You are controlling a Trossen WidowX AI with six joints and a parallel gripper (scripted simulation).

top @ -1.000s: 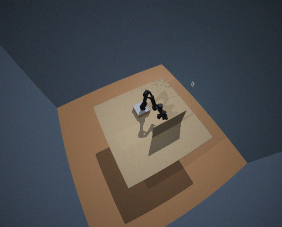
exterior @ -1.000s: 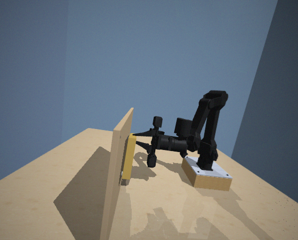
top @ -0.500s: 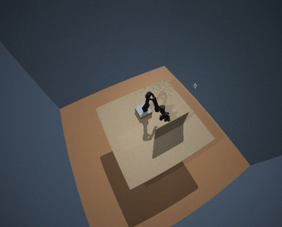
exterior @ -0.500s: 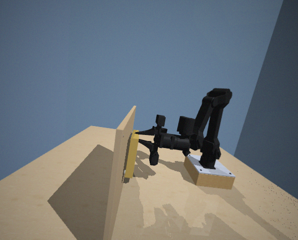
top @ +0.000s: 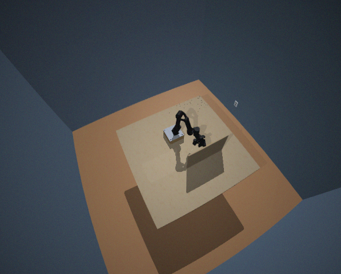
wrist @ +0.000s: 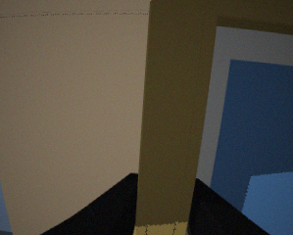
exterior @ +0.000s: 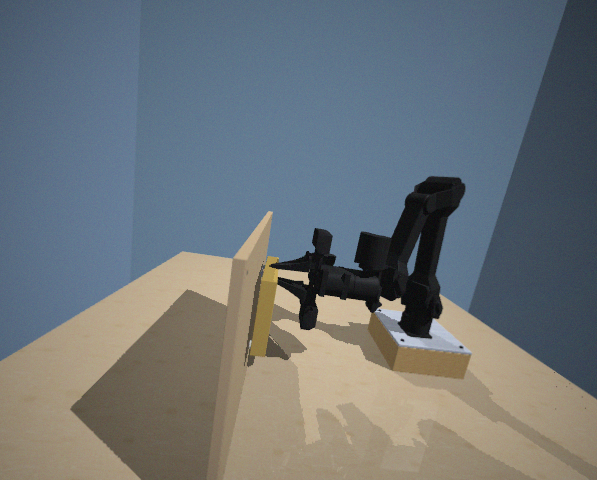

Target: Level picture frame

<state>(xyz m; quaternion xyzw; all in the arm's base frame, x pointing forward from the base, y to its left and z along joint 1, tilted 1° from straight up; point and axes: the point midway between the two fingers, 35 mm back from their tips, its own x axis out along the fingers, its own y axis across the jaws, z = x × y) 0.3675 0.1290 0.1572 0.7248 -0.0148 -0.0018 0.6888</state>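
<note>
Right now my gripper tip is 5 cm above the picture frame and 1 cm short of it. Also, from my gripper tip: wooden wall panel (7 cm below, 2 cm ahead, 1 cm to the left).
</note>
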